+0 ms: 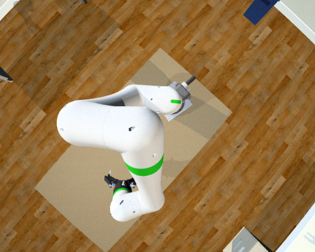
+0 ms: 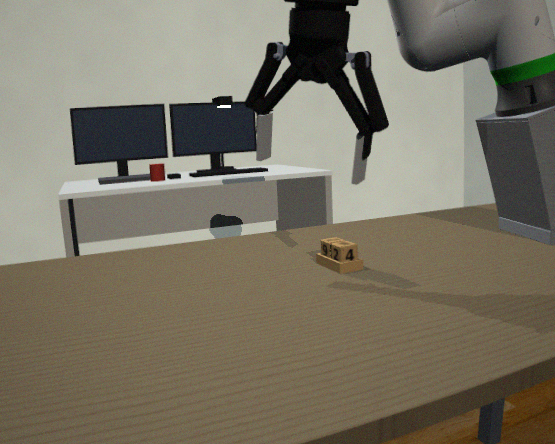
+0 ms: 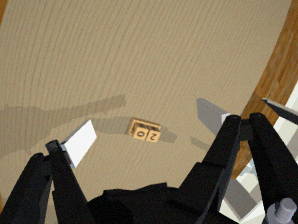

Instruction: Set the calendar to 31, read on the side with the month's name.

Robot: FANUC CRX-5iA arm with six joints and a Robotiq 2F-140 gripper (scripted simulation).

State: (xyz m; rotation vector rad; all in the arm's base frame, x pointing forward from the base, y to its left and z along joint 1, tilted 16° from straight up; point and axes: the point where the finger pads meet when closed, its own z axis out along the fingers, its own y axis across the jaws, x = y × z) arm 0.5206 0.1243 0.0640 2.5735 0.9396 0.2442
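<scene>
The wooden number cube is 8 cm behind my hand, 11 cm to the right of it and 15 cm below it. The rest, counted from my hand: small wooden tray (8 cm behind, 9 cm to the right, 17 cm below).
</scene>
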